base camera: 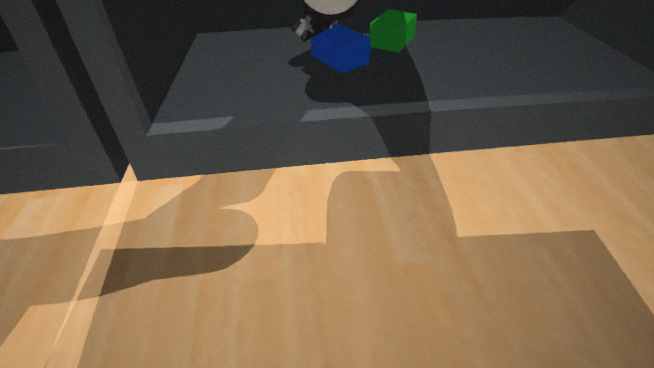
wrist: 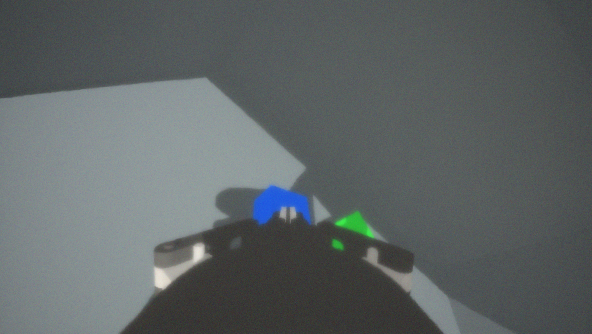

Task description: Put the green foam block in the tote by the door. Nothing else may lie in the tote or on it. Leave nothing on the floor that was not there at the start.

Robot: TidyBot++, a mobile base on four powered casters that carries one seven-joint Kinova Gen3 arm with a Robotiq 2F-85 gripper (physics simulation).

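Places are measured from the arm's base along level axes (x ahead, y left, z up), in centimetres.
Pixels of known places: gripper, between the fingertips: (base camera: pixel 329 22) (wrist: pixel 287 216).
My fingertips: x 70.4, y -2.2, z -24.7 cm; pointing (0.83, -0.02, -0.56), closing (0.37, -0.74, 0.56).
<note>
For each thing: its top centre in the pictures, then the offset to it from my fingertips. "*": a spot on its surface instead. Level surfaces: height alone.
- green foam block, centre of its top: (wrist: pixel 357 233) (base camera: pixel 394 18) dx +10.2, dy -12.7, dz -2.9 cm
- blue block, centre of its top: (wrist: pixel 292 223) (base camera: pixel 339 34) dx +2.4, dy -1.9, dz -2.9 cm
- low front lip, a spot on its surface: (base camera: pixel 280 145) * dx -17.7, dy +7.7, dz -11.0 cm
- wooden floor, height of its surface: dz -15.0 cm
The green foam block (base camera: pixel 392 31) (wrist: pixel 356 224) is on the floor of a dark grey compartment, right of a blue block. In the wrist view it is partly hidden by the right finger linkage. The blue block (base camera: pixel 341 49) (wrist: pixel 280 200) is in the same compartment, just left of the green one, with a small gap between them in the wrist view. My gripper (wrist: pixel 287 216) is shut with its fingertips together and nothing between them. The tips overlap the blue block in the wrist view; whether they touch it I cannot tell. In the base view the fingertips are hidden. I cannot make out a tote by a door.
The grey compartment (base camera: pixel 500 60) has a low front lip (base camera: pixel 280 145) and an upright divider (base camera: pixel 95 65) on its left. Another grey bay (base camera: pixel 30 110) lies beyond the divider. The wooden floor (base camera: pixel 525 190) is in front, with arm and base shadows across it.
</note>
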